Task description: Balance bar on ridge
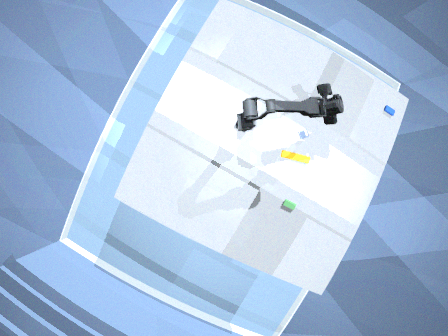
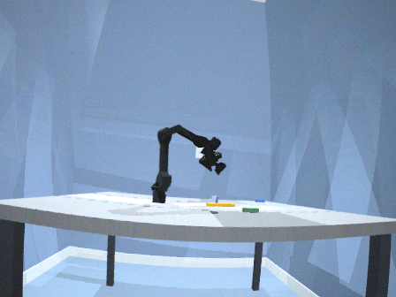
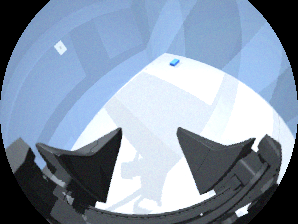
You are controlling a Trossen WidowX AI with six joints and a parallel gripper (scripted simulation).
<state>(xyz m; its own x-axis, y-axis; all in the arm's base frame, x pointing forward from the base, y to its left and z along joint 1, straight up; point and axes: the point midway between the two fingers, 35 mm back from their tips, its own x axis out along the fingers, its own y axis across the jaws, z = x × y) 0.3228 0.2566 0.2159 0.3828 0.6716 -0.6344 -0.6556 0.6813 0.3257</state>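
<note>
Right now my gripper tip is 300 mm to the left of the bar, 190 mm above it and 10 mm past it. Round my gripper tip: blue block: 400 mm ahead, 220 mm to the left, 190 mm below; green block: 540 mm to the right, 190 mm below, 70 mm ahead.
</note>
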